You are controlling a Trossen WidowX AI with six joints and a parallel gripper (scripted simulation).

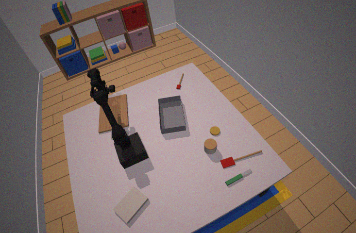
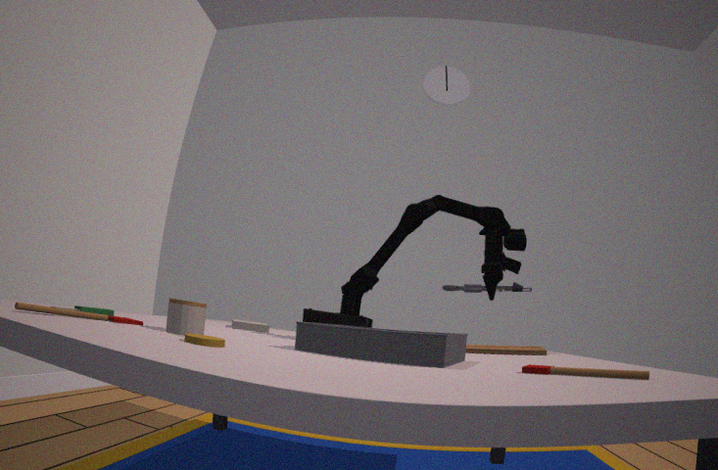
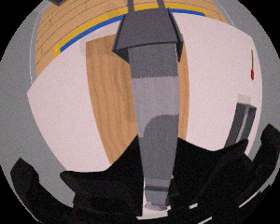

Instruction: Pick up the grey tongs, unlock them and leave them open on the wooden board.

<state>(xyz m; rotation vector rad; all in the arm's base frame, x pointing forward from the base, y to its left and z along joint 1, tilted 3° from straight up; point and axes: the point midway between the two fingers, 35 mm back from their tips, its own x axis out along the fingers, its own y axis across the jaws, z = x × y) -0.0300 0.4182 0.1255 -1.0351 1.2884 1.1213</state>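
Now: gripper tip 15 cm above the wooden board and 1 cm to the left of it. Round my gripper tip: beige block 79 cm to the right, 14 cm below, 5 cm behind; grey roasting tin 42 cm ahead, 27 cm to the right, 13 cm below; yellow disc 64 cm ahead, 54 cm to the right, 15 cm below.
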